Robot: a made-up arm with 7 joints.
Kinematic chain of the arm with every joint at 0, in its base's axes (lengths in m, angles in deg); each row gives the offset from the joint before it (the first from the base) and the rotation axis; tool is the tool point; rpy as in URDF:
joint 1: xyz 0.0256 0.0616 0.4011 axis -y
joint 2: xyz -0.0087 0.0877 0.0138 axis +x
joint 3: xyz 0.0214 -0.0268 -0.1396 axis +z
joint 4: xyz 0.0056 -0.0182 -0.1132 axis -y
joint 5: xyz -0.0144 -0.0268 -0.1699 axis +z
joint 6: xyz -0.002 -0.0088 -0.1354 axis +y
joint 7: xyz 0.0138 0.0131 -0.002 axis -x
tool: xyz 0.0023 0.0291 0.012 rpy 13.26 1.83 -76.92
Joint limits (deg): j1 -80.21..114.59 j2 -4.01..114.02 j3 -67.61..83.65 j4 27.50..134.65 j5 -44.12..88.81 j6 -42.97..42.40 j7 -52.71..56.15
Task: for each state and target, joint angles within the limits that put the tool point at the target. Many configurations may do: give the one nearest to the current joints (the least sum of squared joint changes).
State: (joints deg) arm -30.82 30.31 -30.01 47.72 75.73 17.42 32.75
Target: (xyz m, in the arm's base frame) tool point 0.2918 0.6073 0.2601
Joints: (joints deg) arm 12.72 74.50 -6.75 49.21 74.32 20.44 41.92
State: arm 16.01 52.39 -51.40 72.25 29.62 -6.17 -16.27
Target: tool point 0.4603 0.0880 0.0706
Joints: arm 42.55 9.60 -52.51 32.35 39.03 15.93 28.10
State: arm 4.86 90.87 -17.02 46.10 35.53 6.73 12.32
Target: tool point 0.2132 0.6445 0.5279
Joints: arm 6.13 108.36 -10.13 41.61 36.30 9.73 18.25
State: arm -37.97 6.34 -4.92 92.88 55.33 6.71 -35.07
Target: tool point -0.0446 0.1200 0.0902
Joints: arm -74.25 12.91 -3.83 114.36 52.98 4.48 -40.07
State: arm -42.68 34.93 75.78 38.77 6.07 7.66 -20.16
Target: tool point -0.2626 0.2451 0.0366
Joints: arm -59.06 -4.01 51.15 48.59 4.28 -0.88 -32.79
